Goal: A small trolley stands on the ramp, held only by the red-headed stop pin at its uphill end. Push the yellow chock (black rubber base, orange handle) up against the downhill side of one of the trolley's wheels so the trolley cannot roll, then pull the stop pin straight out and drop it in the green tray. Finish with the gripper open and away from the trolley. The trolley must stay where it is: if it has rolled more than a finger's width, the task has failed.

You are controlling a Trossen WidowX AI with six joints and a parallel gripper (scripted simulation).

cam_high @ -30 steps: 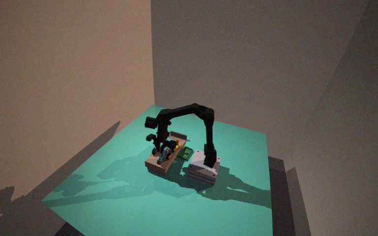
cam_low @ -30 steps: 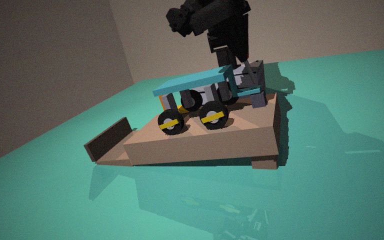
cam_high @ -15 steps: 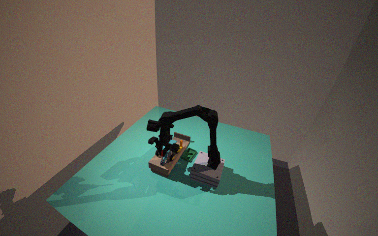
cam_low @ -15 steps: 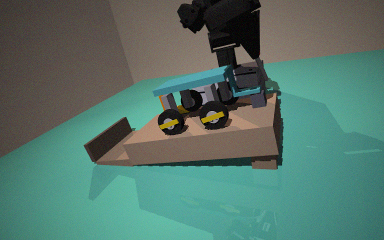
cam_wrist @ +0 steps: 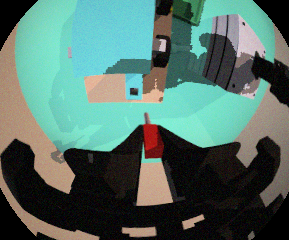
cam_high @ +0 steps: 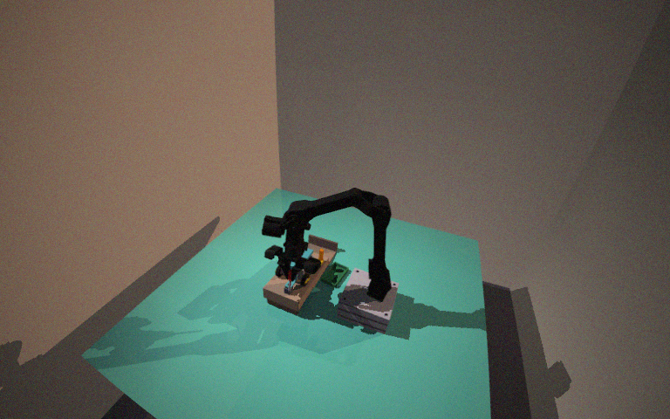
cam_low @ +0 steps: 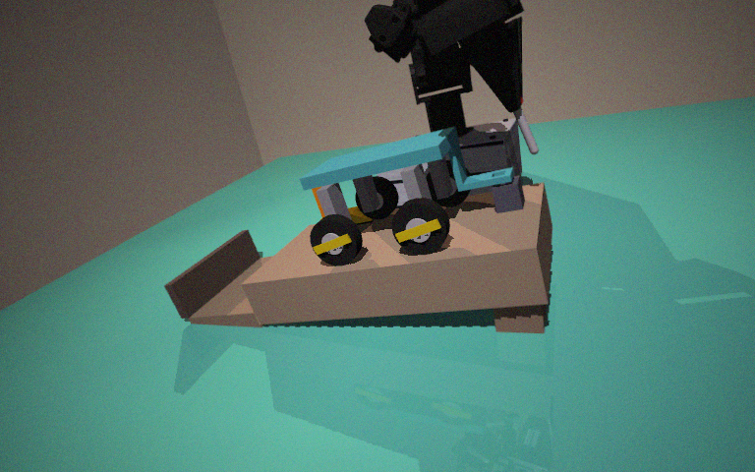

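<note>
The green tray is 5 cm behind my gripper tip, 24 cm to the right of it and 18 cm below it. The rest, counted from my gripper tip: brown ramp: 6 cm ahead, 12 cm to the right, 13 cm below; then red-headed stop pin: right at my gripper tip; then blue trolley: 6 cm ahead, 11 cm to the right, 6 cm below.
</note>
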